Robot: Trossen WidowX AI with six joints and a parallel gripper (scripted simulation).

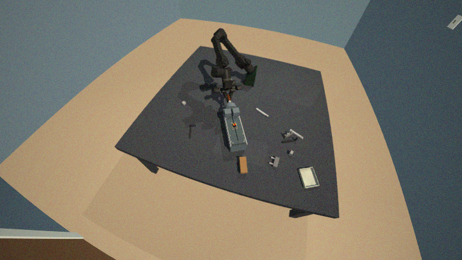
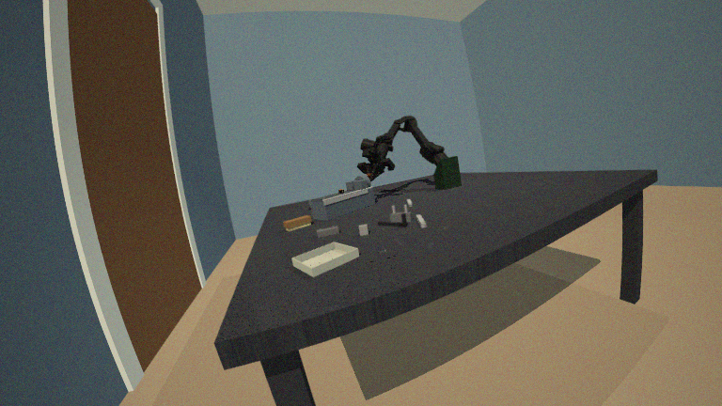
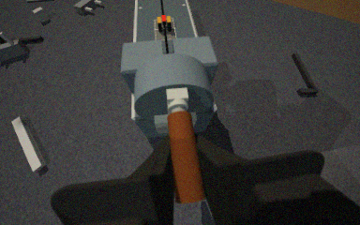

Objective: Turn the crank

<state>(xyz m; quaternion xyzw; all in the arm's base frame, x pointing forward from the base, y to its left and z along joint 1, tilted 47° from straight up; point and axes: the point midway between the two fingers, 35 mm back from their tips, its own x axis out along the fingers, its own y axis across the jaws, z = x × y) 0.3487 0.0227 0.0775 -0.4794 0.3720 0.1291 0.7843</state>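
Right now the crank is 10 mm above my gripper tip. From my gripper tip the other things lie so: orange crank handle (30 mm above, 10 mm to the right, 10 mm behind); red pointer (140 mm ahead, 100 mm to the left, 10 mm below); orange block (320 mm ahead, 220 mm to the left, 80 mm below).
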